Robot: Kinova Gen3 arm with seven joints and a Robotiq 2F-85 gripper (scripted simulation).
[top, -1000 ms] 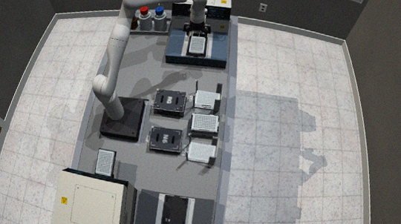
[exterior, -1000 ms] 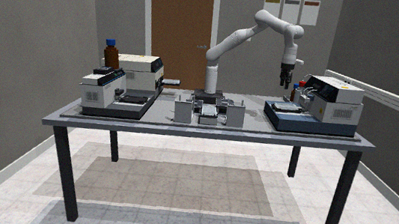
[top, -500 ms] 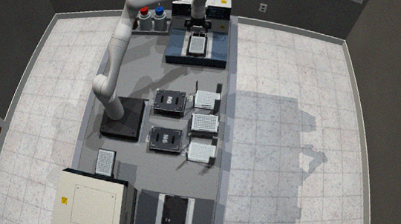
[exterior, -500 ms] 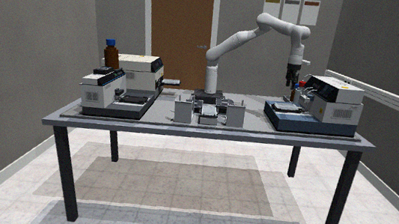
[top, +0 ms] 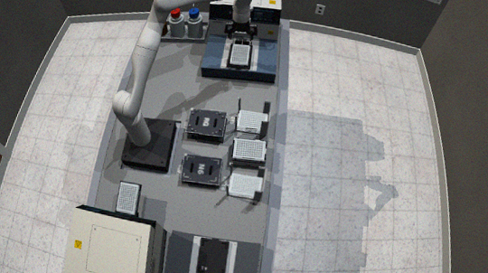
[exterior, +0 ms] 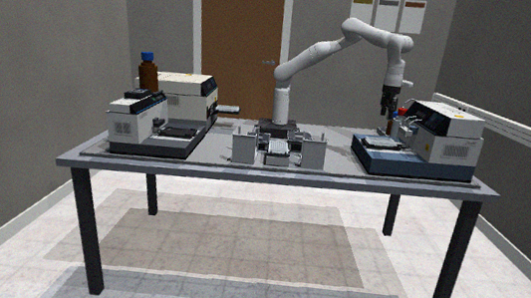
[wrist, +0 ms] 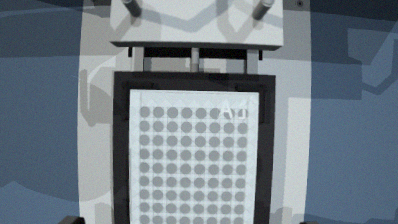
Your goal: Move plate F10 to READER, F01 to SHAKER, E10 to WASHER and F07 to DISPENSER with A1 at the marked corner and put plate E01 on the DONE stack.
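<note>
Now: the washer nest 13 cm below my hand. Also, from my hand: dark pull-out tray: 37 cm behind, 78 cm to the right, 12 cm below; then regrip nest: 10 cm behind, 37 cm to the right, 16 cm below.
</note>
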